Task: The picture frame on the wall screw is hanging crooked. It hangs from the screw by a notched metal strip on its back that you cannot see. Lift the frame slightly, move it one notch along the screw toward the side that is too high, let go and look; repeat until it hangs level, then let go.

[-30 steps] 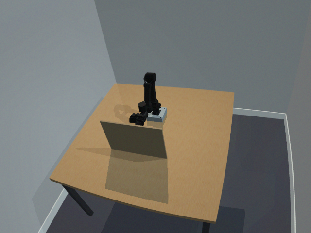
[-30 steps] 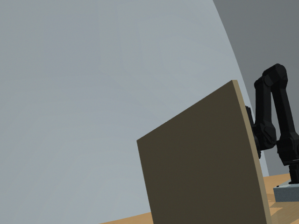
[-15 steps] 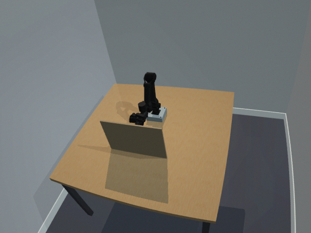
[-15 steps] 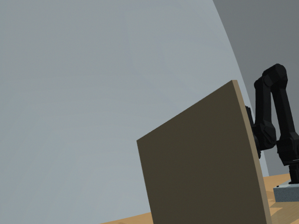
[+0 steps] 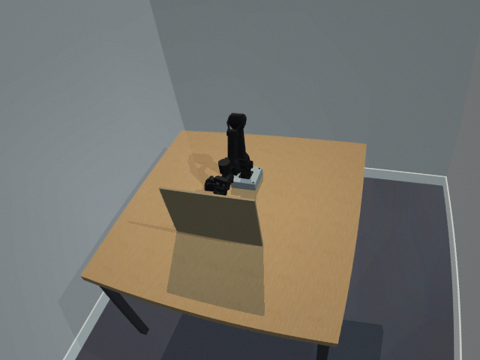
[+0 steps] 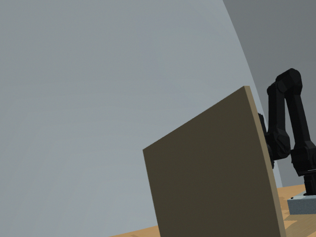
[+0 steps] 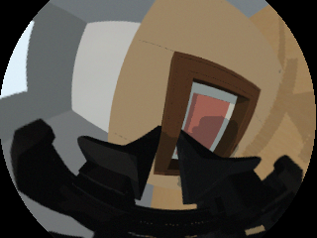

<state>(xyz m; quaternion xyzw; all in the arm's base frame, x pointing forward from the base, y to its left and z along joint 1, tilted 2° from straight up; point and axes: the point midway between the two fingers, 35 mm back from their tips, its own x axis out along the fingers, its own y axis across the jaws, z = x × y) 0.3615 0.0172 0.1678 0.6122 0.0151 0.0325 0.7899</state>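
Right now my gripper tip is 1 cm short of the picture frame, 1 cm to the left of it and 5 cm above it. Round my gripper tip: wall panel: 2 cm ahead, 1 cm to the right, 6 cm below.
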